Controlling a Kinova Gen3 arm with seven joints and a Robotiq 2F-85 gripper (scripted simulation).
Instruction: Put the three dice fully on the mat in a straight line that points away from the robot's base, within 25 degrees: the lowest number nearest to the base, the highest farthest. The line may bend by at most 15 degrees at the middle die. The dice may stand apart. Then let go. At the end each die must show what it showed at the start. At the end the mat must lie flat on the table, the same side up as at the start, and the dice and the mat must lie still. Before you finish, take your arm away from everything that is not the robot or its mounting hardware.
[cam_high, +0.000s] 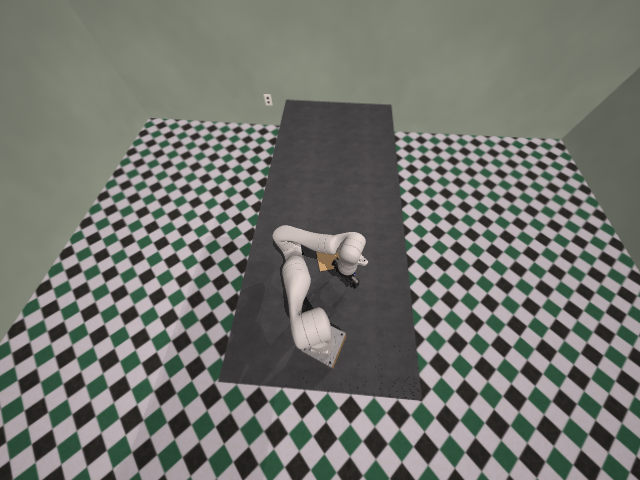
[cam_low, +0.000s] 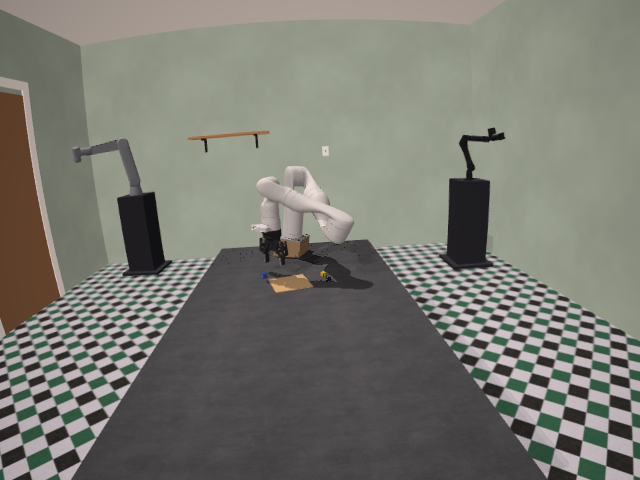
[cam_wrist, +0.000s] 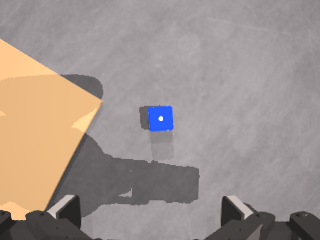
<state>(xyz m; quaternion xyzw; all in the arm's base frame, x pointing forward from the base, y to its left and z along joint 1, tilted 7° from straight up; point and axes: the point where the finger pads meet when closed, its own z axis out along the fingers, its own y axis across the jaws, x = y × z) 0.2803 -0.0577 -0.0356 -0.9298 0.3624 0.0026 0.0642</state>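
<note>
Right now my hand is 19 cm to the right of the yellow die, 5 cm short of it and 4 cm above it. From my hand the other things lie so: black die: 21 cm to the left, 12 cm ahead, 4 cm below; blue die: 4 cm to the right, 4 cm below, 4 cm ahead; tan mat: 12 cm ahead, 7 cm to the left, 4 cm below.
</note>
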